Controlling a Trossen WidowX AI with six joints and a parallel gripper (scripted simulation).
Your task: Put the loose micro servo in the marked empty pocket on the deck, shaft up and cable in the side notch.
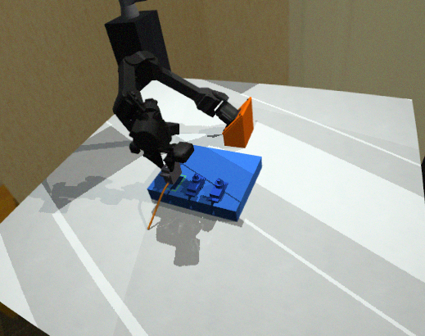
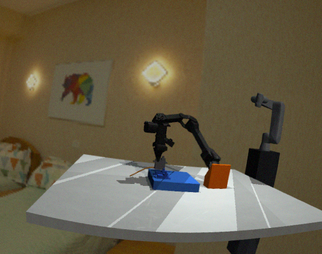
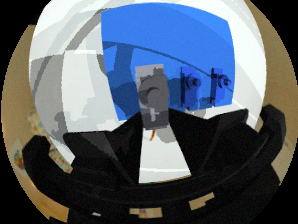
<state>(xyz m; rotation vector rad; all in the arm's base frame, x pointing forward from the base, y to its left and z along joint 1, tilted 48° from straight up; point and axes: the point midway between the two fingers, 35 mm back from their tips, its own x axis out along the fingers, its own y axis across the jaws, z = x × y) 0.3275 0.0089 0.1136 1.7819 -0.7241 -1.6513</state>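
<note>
The blue deck lies 12 cm behind my gripper tip, 7 cm to the left of it and 9 cm below it.
</note>
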